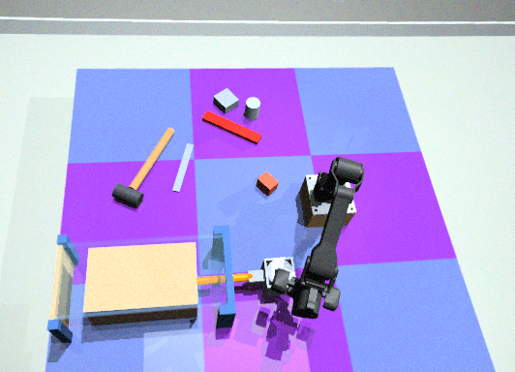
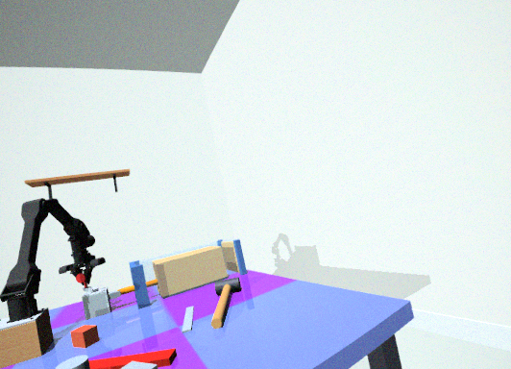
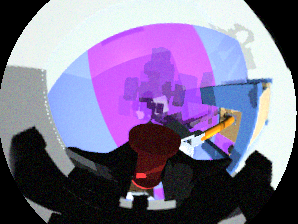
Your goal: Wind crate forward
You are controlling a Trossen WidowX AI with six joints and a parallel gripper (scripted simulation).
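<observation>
Right now my gripper tip is 2 cm short of the winch handle, 3 cm to the left of it and 1 cm above it. Also, from my gripper tip: winch (4 cm ahead, 9 cm to the right, 8 cm below); grey strip (42 cm ahead, 45 cm to the right, 11 cm below); red knob (2 cm above).
</observation>
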